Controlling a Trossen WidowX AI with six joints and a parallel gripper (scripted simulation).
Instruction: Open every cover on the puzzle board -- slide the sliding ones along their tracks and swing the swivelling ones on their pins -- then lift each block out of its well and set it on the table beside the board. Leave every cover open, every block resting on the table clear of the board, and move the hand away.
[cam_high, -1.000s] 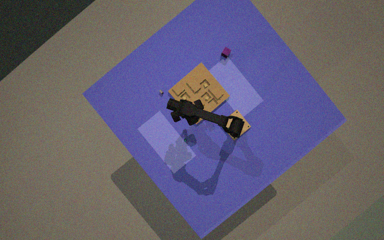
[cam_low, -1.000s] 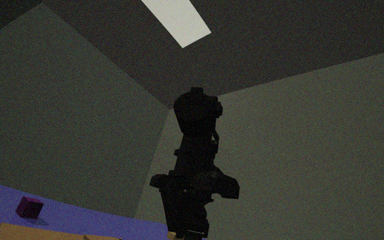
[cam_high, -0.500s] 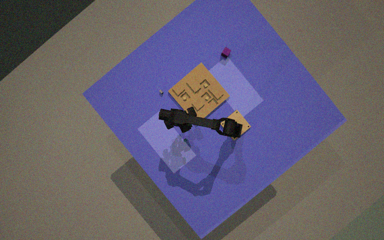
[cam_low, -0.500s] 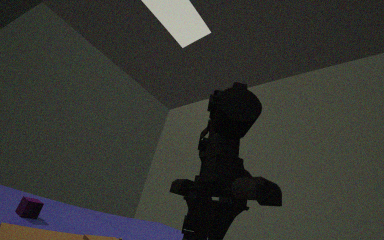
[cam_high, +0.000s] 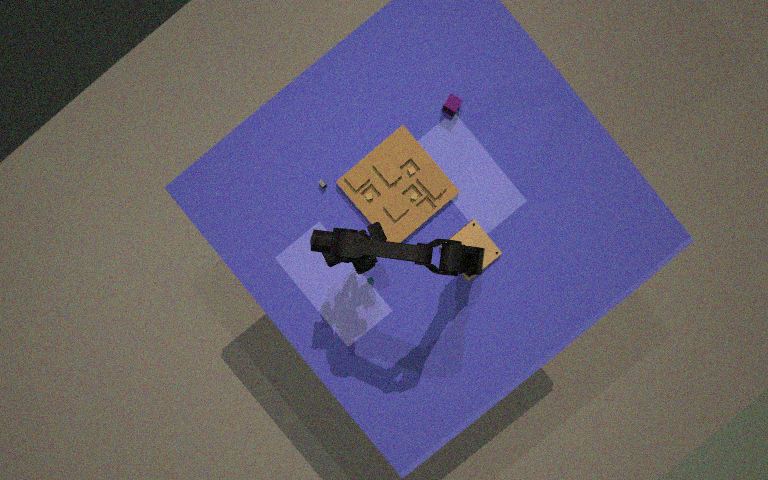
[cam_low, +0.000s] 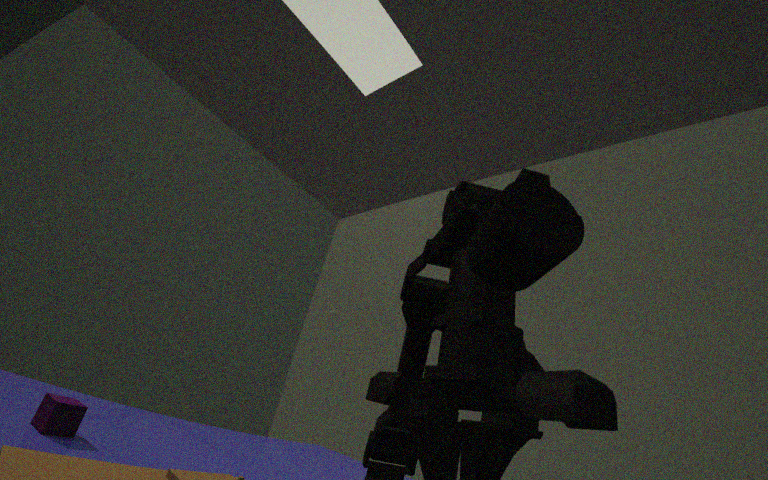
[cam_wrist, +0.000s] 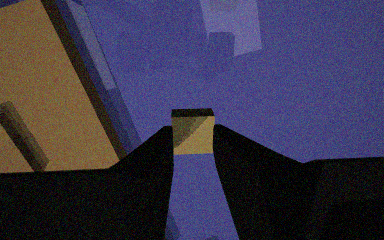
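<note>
Right now my gripper tip is 13 cm past the small green block, 9 cm above it and 4 cm to the right of it. Round my gripper tip: small grey block (24 cm ahead, 9 cm below, 1 cm to the right); magenta block (52 cm to the right, 21 cm ahead, 8 cm below).
</note>
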